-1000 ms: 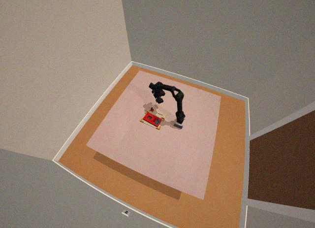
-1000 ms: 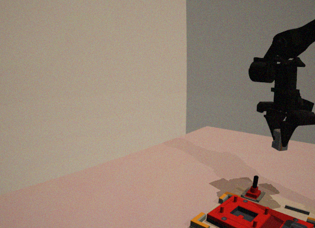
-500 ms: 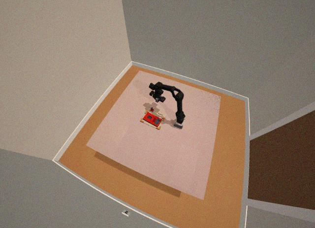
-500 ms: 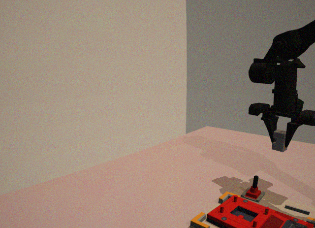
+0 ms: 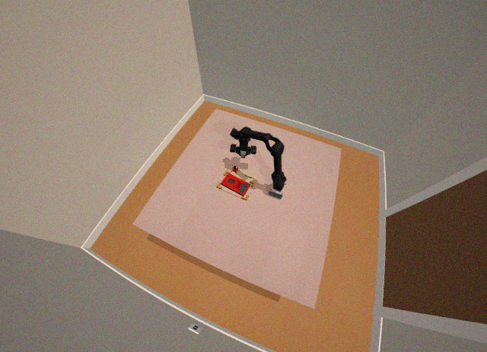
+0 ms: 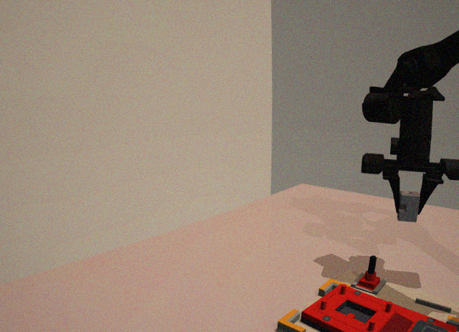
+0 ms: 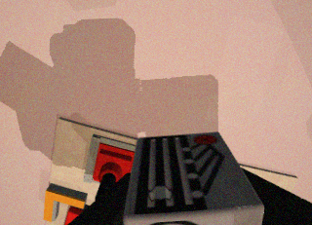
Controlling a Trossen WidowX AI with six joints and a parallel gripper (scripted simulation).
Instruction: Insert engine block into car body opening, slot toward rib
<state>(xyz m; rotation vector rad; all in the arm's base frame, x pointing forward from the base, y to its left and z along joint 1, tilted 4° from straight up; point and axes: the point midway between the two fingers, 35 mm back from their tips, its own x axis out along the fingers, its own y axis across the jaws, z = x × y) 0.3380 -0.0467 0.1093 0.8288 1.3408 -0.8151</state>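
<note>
Right now the black upright peg is 2 cm ahead of my gripper tip, 8 cm to the left of it and 9 cm below it. From my gripper tip the other things lie so: grey engine block (1 cm above).
</note>
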